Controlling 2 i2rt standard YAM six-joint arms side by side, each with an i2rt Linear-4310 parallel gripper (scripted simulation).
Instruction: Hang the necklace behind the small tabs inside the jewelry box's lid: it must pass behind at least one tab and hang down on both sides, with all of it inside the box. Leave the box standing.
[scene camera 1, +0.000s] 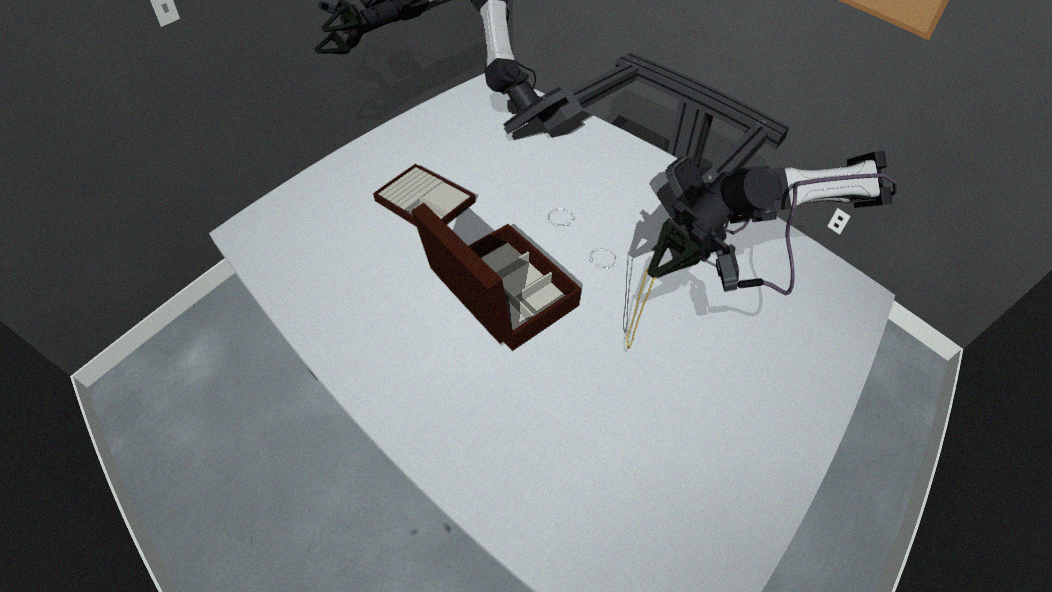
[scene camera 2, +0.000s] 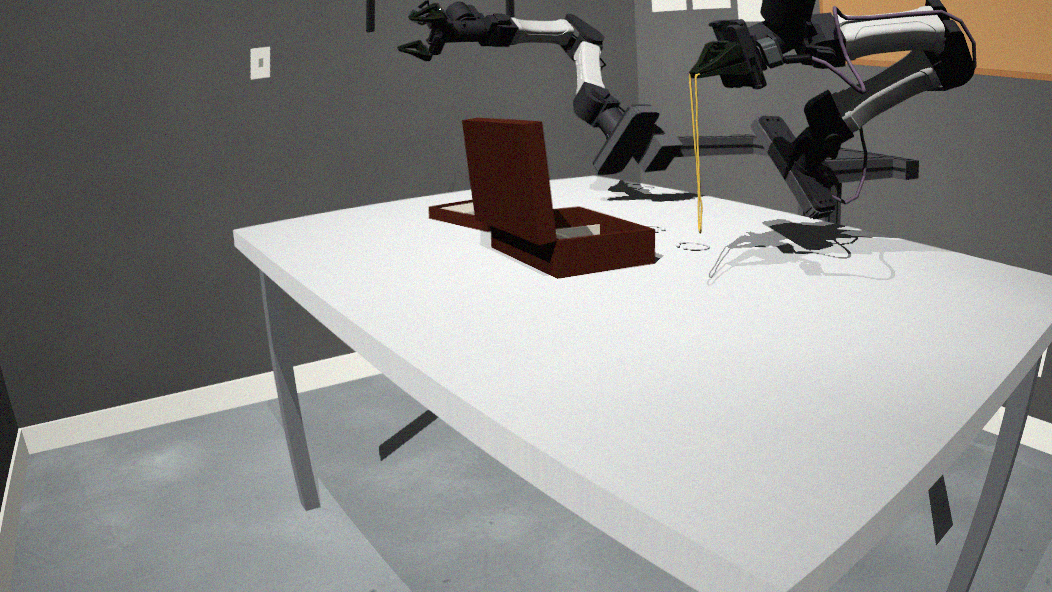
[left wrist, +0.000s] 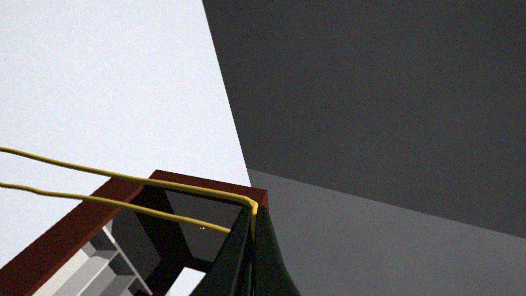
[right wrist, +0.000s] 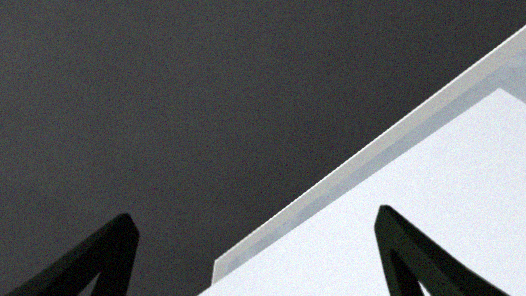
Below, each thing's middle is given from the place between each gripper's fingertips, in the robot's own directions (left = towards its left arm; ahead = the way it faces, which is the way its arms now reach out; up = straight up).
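You'd find the dark red jewelry box (scene camera 2: 507, 162) 29 cm to the right of my left hand (scene camera 1: 650, 275), 3 cm ahead of it and 19 cm below it. Going by its middle, the box is nearer to my left hand than to my right hand.
My right hand (scene camera 2: 403, 33) is 57 cm to the right of the dark red jewelry box, 2 cm past it and 32 cm above it.
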